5 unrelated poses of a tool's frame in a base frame.
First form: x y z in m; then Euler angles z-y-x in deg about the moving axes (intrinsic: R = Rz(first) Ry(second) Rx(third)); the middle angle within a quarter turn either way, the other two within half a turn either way.
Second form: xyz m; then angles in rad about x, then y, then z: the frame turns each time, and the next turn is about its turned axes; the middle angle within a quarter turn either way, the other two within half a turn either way. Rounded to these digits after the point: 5 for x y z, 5 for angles.
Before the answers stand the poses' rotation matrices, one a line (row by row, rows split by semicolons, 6 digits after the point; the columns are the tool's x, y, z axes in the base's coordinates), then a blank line. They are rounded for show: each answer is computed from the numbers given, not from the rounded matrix.
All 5 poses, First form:
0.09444, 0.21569, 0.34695, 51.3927, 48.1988, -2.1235
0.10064, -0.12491, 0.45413, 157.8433, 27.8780, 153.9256
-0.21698, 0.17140, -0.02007, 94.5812, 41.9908, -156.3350
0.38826, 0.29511, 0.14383, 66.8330, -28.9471, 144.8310
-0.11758, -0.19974, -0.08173, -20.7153, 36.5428, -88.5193
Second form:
0.415912 -0.798140 0.435878; 0.520868 0.601966 0.605255; -0.745462 -0.024698 0.666090
-0.818671 0.148410 0.554754; 0.333372 0.909407 0.248681; -0.467590 0.388527 -0.793981
-0.059365 0.934430 -0.351164; 0.740878 -0.194520 -0.642855; -0.669011 -0.298333 -0.680751
0.344262 0.641863 0.685197; 0.804503 -0.577898 0.137144; 0.484002 0.504030 -0.715329
0.751471 -0.547602 0.367998; -0.284187 0.234715 0.929595; -0.595423 -0.803144 0.020760

0.09444, 0.21569, 0.34695, -0.73758, 0.45101, 1.09041
0.10064, -0.12491, 0.45413, -2.83806, 0.58807, -2.96226
-0.21698, 0.17140, -0.02007, 2.38482, -0.35881, -1.63424
0.38826, 0.29511, 0.14383, -2.95217, 0.75487, -1.07849
-0.11758, -0.19974, -0.08173, -1.54847, 0.37685, 0.62973

